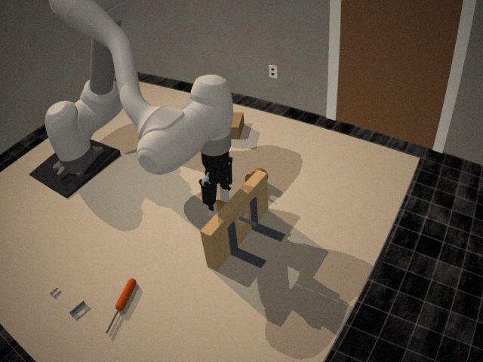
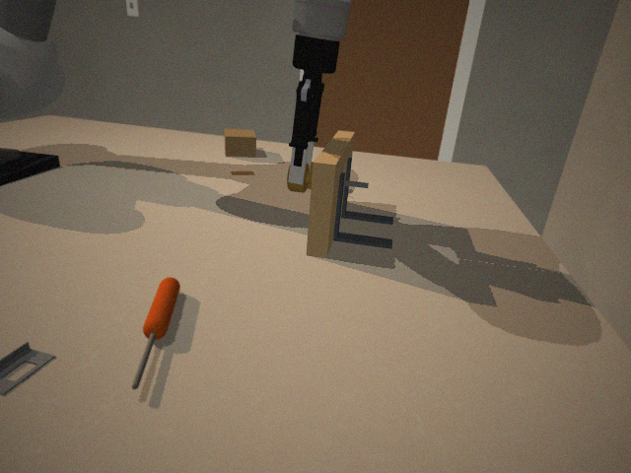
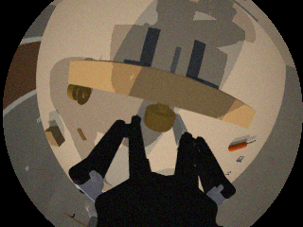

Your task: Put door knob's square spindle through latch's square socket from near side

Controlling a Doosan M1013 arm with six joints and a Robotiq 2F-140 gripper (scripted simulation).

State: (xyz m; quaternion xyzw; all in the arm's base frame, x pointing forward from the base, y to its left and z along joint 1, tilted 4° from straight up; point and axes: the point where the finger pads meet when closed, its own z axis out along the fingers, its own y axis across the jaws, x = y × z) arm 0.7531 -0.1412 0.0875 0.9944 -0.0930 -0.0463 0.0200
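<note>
Right now the brass door knob is 4 cm ahead of my hand, 3 cm below it and 1 cm to the right of it. Round my hand: brass round piece: 24 cm to the left, 9 cm below, 3 cm ahead; then latch socket: 6 cm ahead, 3 cm below, 1 cm to the right; then upright wooden board: 6 cm ahead, 3 cm below, 1 cm to the right.
</note>
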